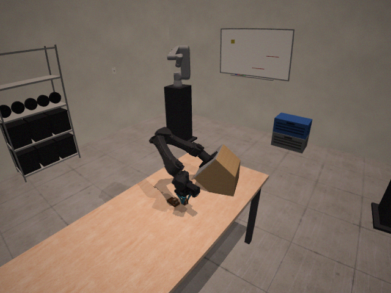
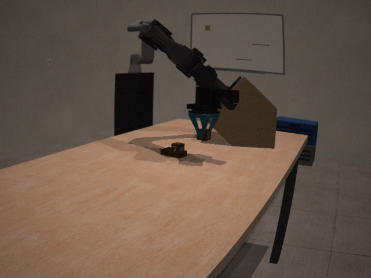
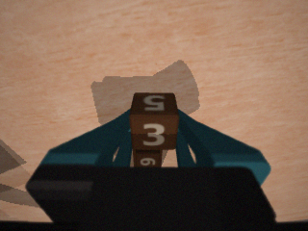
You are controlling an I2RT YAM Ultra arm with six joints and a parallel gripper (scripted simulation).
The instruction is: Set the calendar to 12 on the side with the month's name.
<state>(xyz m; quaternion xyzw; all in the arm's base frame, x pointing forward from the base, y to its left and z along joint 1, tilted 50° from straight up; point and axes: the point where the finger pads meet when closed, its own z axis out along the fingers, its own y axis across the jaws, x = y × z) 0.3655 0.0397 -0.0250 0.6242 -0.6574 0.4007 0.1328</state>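
Right now my hand is 3 cm past the cube, 10 cm to the left of it and 6 cm above it. From my hand the other things lie so: dark brown calendar tray (3 cm behind, 11 cm to the right, 8 cm below).
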